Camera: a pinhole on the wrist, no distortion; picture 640 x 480 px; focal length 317.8 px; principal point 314.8 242.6 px. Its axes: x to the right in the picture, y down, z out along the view. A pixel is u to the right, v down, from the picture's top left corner.
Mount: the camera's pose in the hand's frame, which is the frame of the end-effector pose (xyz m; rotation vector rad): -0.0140 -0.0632 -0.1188 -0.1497 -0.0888 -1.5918
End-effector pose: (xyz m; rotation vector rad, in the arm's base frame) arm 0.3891 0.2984 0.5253 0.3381 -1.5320 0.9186
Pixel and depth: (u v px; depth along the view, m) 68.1 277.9 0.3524
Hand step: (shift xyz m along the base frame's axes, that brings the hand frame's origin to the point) -0.3171 0.0464 -0.0347
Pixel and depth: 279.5 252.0 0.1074
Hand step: 0.0357 -0.0141 0.0055
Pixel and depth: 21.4 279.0 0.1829
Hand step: -0.1180 0.0635 -0.0263
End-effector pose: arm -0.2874 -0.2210 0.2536 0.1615 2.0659 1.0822
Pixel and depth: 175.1 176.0 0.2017
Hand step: 0.0662 0.0591 0.0457
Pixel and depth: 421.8 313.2 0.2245
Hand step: 0.0723 0.0249 -0.1408
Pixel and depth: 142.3 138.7 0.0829
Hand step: -0.0030 -0.0470 0.0314
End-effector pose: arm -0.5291 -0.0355 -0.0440 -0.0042 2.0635 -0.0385
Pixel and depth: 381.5 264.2 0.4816
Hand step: 0.3085 -0.1018 -0.2044
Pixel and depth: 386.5 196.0 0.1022
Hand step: -0.0011 -0.0693 0.0309
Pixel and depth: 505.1 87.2 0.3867
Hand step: 0.3567 -0.2328 0.0318
